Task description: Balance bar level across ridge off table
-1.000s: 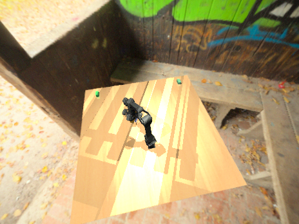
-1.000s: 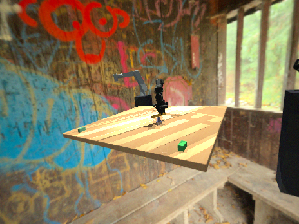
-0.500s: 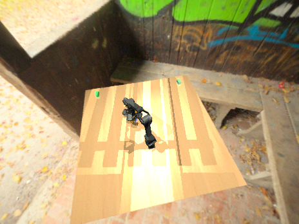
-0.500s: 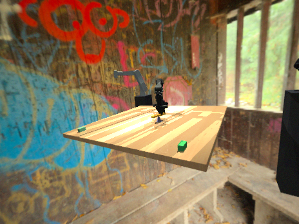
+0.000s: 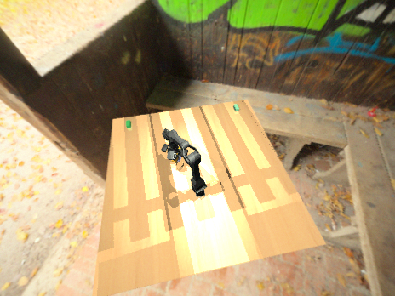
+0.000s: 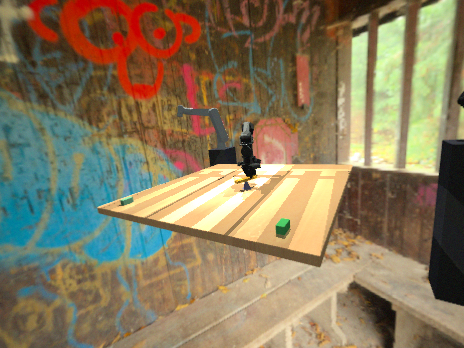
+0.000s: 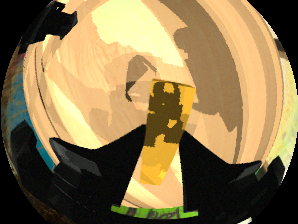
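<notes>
The bar is 20 mm ahead of my gripper tip and 10 mm to the right of it. Round my gripper tip: green block: 460 mm ahead, 380 mm to the left, 50 mm below.
</notes>
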